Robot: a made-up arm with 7 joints. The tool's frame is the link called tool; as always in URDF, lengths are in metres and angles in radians. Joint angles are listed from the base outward.
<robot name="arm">
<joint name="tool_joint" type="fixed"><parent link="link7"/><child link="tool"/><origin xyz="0 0 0" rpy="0 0 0"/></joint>
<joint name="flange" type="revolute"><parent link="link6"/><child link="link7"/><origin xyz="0 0 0" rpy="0 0 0"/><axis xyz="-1 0 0"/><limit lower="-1.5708" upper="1.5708"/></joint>
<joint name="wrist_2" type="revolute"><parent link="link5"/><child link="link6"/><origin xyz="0 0 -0.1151" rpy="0 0 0"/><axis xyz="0 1 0"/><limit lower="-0.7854" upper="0.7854"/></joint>
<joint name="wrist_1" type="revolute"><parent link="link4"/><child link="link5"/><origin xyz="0 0 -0.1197" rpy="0 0 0"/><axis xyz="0 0 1"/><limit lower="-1.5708" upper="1.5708"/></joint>
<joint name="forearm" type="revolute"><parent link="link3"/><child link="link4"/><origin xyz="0 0 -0.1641" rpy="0 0 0"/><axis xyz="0 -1 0"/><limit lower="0" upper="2.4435"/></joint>
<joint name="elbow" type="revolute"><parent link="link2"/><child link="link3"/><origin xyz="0 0 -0.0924" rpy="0 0 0"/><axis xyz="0 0 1"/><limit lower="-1.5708" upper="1.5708"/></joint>
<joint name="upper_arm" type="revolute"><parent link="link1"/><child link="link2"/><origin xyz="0 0.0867 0" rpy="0 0 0"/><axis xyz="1 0 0"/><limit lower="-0.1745" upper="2"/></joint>
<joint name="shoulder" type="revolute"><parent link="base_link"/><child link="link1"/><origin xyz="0 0.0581 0" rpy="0 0 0"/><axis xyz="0 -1 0"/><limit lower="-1.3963" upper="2"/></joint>
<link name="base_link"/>
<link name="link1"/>
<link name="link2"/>
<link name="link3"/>
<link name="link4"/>
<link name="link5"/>
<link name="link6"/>
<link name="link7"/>
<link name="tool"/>
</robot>
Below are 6 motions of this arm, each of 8 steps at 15 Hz.
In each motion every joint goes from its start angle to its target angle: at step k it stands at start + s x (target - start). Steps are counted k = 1, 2, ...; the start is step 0. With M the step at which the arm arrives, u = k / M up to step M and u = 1 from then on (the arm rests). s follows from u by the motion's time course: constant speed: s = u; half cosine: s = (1 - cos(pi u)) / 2; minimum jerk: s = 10 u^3 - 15 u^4 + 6 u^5.
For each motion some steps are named. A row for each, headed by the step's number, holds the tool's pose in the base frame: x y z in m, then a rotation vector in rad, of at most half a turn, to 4 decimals.
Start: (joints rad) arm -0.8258 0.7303 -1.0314 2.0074 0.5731 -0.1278 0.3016
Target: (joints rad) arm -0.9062 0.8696 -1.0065 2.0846 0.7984 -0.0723 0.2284
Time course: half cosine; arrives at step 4
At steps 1, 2, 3, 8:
1: -0.1028 0.1179 -0.2397 -1.3111 -0.4341 -0.2924
2: -0.1054 0.1279 -0.2333 -1.2834 -0.3590 -0.2270
3: -0.1074 0.1373 -0.2265 -1.2543 -0.2828 -0.1644
8: -0.1081 0.1411 -0.2236 -1.2419 -0.2509 -0.1394

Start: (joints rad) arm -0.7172 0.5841 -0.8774 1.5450 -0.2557 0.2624 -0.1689
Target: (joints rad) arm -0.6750 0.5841 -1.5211 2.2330 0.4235 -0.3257 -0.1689
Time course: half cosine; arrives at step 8
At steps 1, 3, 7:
1: -0.0971 0.1325 -0.3336 -0.2378 -0.4702 -1.0860
3: -0.1040 0.0928 -0.2917 -0.6162 -0.6361 -0.8659
7: -0.1153 0.0522 -0.1659 -1.4117 -0.7137 -0.0663

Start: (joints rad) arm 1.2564 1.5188 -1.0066 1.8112 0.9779 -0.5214 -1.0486
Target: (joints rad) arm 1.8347 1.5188 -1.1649 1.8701 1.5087 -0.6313 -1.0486
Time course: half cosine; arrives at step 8
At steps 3, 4, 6, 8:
3: 0.2207 0.3307 0.0827 0.4070 -2.5592 0.6954
4: 0.2126 0.3280 0.1002 0.2826 -2.5837 0.8051
6: 0.1940 0.3231 0.1303 0.0314 -2.6094 0.9871
8: 0.1850 0.3211 0.1418 -0.0798 -2.6121 1.0538

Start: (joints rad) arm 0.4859 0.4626 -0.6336 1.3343 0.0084 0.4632 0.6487
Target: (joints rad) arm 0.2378 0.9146 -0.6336 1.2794 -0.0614 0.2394 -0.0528
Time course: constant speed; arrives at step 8
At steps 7, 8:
7: 0.2579 0.3015 -0.2523 0.5802 -0.8782 -0.9401
8: 0.2476 0.3202 -0.2519 0.6883 -0.8853 -0.9429

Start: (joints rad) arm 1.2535 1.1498 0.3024 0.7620 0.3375 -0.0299 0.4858
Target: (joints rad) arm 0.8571 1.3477 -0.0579 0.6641 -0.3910 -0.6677 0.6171
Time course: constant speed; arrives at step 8
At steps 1, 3, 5, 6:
1: 0.1748 0.5557 0.0986 0.8442 -2.0950 0.1136
3: 0.1784 0.5601 0.0822 1.0556 -1.8279 -0.2052
5: 0.1793 0.5651 0.0651 1.1682 -1.5267 -0.5517
6: 0.1785 0.5677 0.0565 1.1863 -1.3657 -0.7279

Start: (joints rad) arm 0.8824 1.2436 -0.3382 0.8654 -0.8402 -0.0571 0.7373
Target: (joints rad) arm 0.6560 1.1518 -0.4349 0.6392 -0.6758 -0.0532 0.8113
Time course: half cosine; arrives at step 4
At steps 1, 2, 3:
1: 0.2540 0.5155 -0.0064 1.0808 -0.2526 -1.0229
2: 0.2544 0.5212 -0.0492 0.9193 -0.1821 -1.0281
3: 0.2484 0.5257 -0.0915 0.7650 -0.1042 -1.0198

